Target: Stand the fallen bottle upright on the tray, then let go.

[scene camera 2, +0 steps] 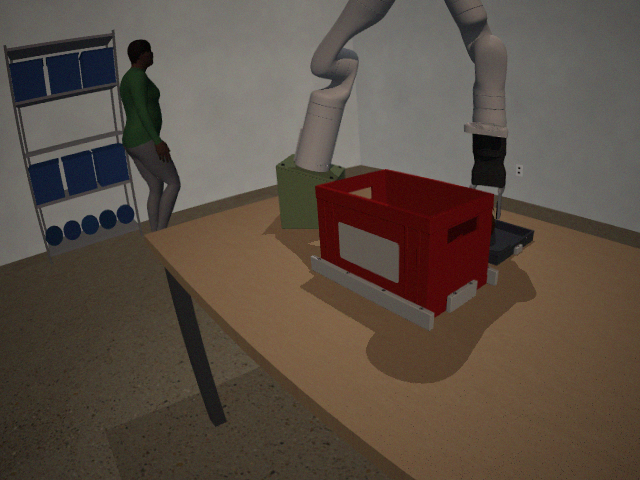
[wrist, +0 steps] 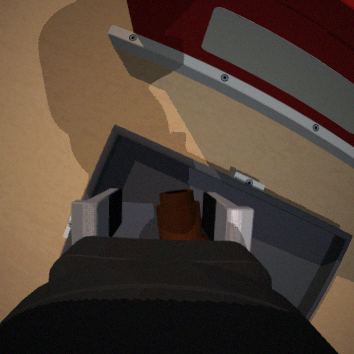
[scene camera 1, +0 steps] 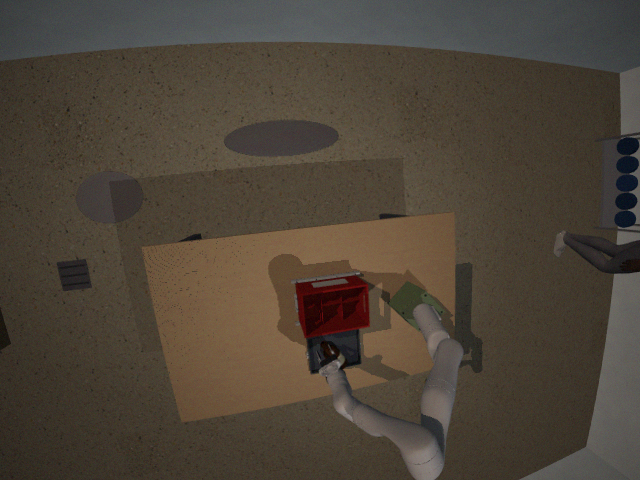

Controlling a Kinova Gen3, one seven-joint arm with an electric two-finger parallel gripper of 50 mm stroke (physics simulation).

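Places are measured from the arm's base along level axes (x ahead, y left, z up), in centimetres.
Pixels of known places: gripper, fingertip midpoint: (wrist: pixel 161 207) (scene camera 1: pixel 323 349); arm's base, link origin: (scene camera 2: pixel 312 166) (scene camera 1: pixel 422 312).
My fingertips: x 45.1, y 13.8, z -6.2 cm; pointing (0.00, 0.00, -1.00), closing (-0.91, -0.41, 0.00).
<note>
For each thing: its top centre in the pictures, then the offset to it from my fingertips. Level surfaces: height alone.
- brown bottle, top centre: (wrist: pixel 190 304) (scene camera 1: pixel 334 358) dx -4.9, dy +5.5, dz -0.6 cm
- red crate, top centre: (scene camera 2: pixel 403 188) (scene camera 1: pixel 336 311) dx -4.5, dy -21.3, dz +9.0 cm
- same table, surface height: dz -8.5 cm
The brown bottle (scene camera 1: pixel 328 347) (wrist: pixel 177 220) lies on its side in the dark grey tray (scene camera 1: pixel 352 342) (scene camera 2: pixel 512 239) (wrist: pixel 280 265), its mouth toward the crate. In the wrist view its neck and shoulder show; the gripper body hides the rest. In scene camera 2 the crate hides most of the bottle. My gripper (wrist: pixel 161 207) is open, low over the tray, fingers pointing down. In the wrist view the neck shows between the two fingers, nearer the right one, with a gap on each side. I cannot tell how far down the fingertips reach beside the bottle.
A red crate (scene camera 1: pixel 334 331) (scene camera 2: pixel 460 268) (wrist: pixel 165 15) with inner dividers stands right beside the tray, much taller than it. Light grey strips (scene camera 2: pixel 372 291) (wrist: pixel 200 67) run along its base. The green arm base (scene camera 1: pixel 408 299) (scene camera 2: pixel 297 201) is on the same table (scene camera 1: pixel 222 310) (scene camera 2: pixel 542 361).
</note>
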